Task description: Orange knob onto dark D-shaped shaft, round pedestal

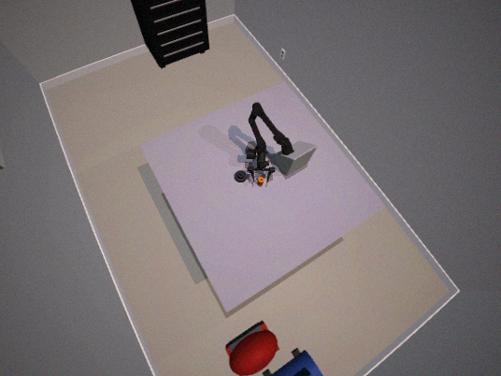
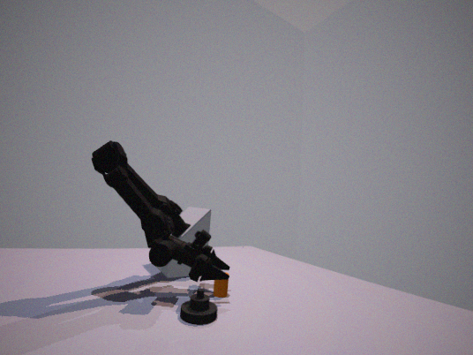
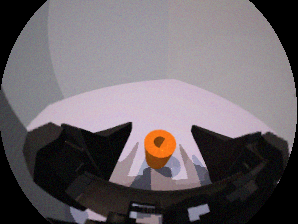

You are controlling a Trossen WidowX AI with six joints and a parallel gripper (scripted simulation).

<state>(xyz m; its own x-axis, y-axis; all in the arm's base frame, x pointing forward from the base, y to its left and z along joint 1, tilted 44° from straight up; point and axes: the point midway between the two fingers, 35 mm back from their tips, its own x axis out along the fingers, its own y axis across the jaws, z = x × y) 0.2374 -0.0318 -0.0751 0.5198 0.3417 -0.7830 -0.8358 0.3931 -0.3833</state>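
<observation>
Right now my gripper tip is 4 cm above the orange knob, 2 cm to the left of it and 1 cm past it. From my gripper tip the other things lie so: dark round pedestal 13 cm to the right, 8 cm ahead, 3 cm below.
</observation>
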